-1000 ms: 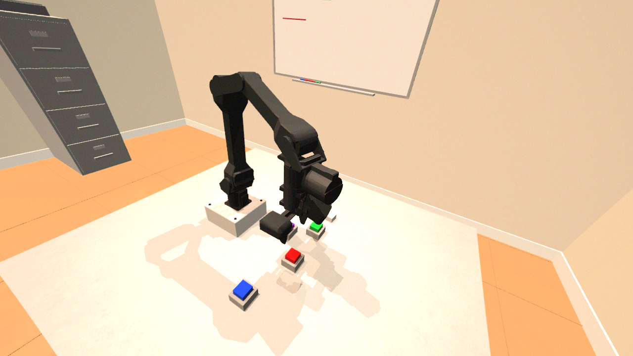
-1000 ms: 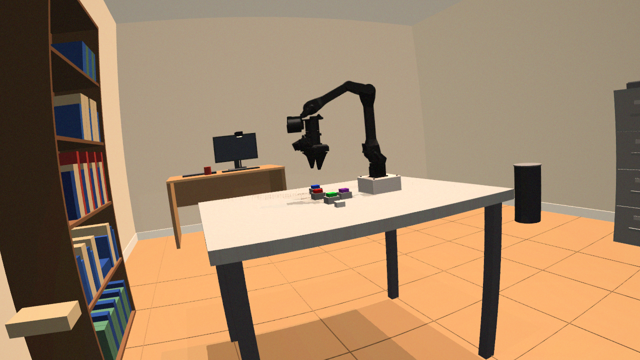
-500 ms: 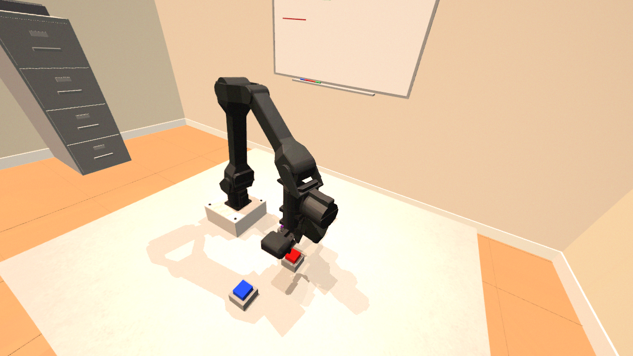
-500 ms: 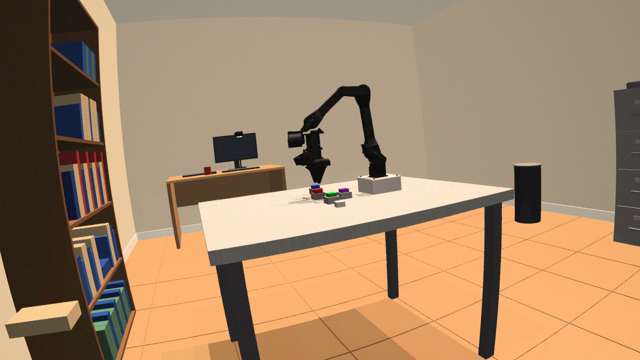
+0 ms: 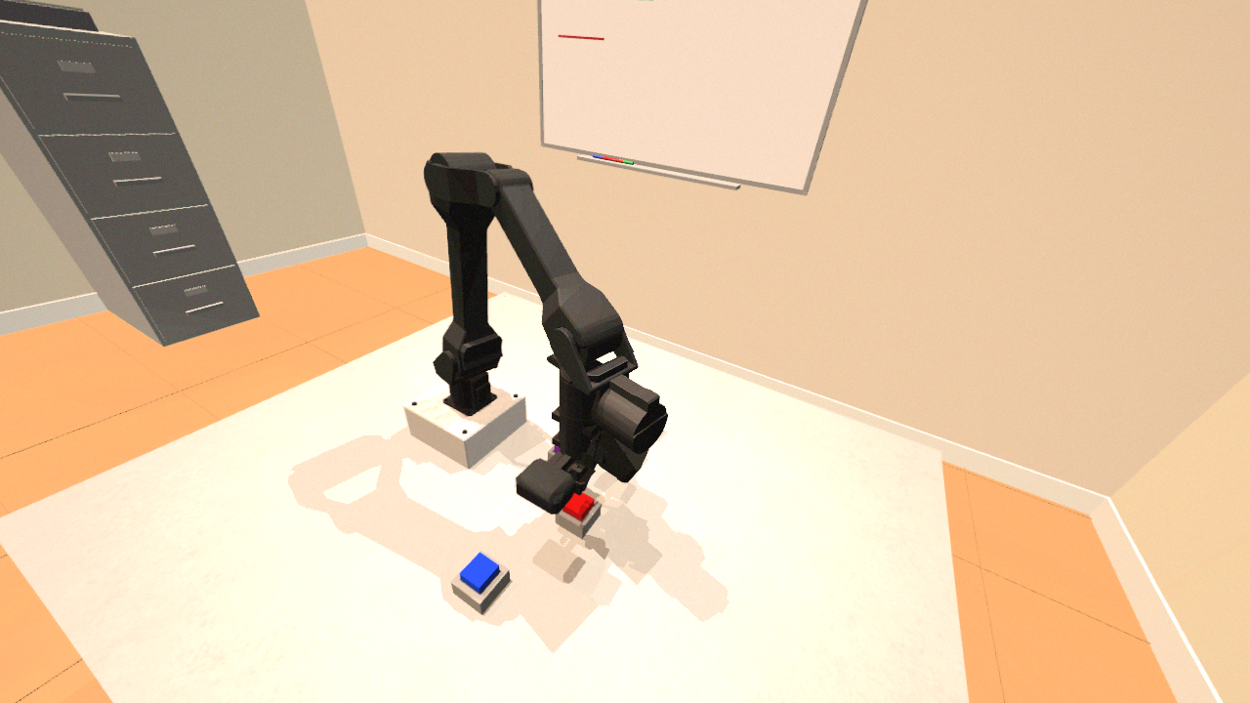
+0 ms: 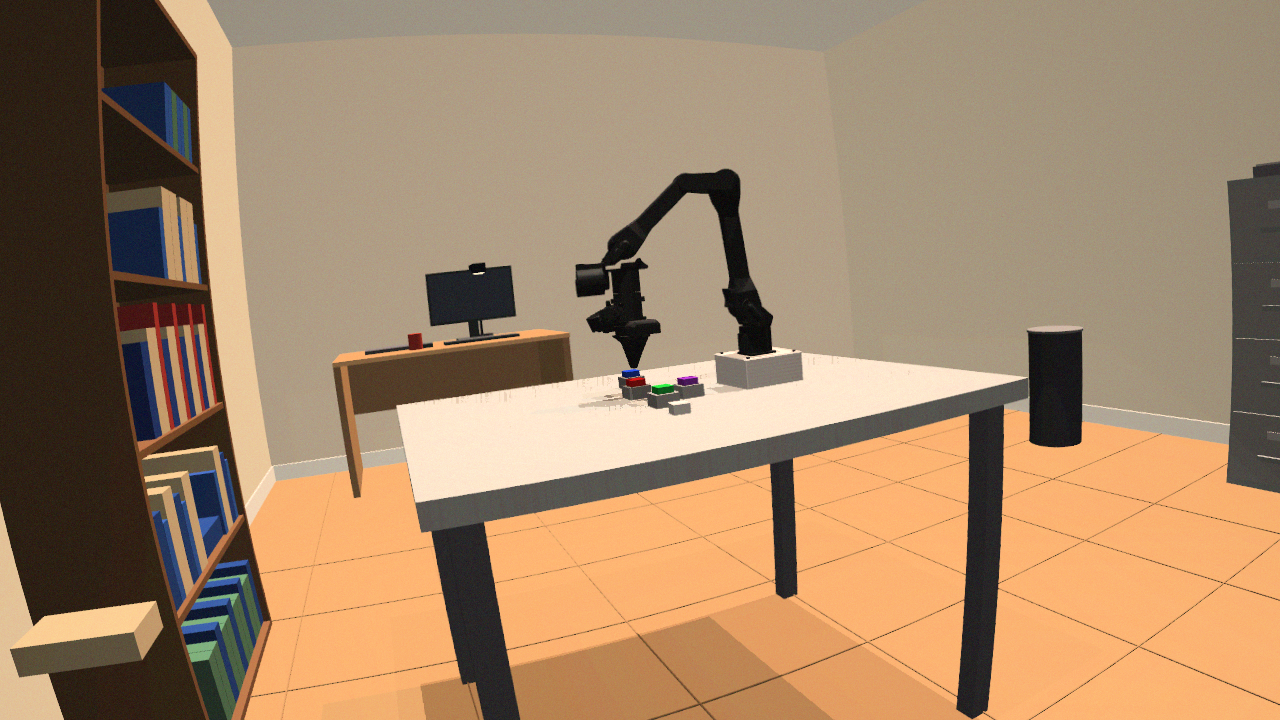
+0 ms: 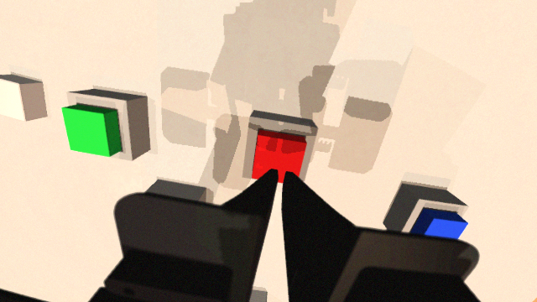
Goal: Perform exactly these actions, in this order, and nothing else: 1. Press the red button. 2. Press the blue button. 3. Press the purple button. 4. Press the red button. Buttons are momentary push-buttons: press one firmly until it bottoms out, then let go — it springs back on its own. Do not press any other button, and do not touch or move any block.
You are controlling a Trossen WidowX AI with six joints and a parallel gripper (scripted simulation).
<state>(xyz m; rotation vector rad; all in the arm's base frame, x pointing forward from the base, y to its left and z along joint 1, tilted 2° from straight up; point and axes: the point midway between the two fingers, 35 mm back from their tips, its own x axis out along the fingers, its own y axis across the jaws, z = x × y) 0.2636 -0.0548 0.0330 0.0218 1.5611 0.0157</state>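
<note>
Now: the red button 30 mm below my gripper tip. Also, from my gripper tip: blue button: 40 mm behind, 140 mm to the right, 30 mm below; then green button: 140 mm to the left, 30 mm below; then purple button: 80 mm behind, 80 mm to the left, 30 mm below.
</note>
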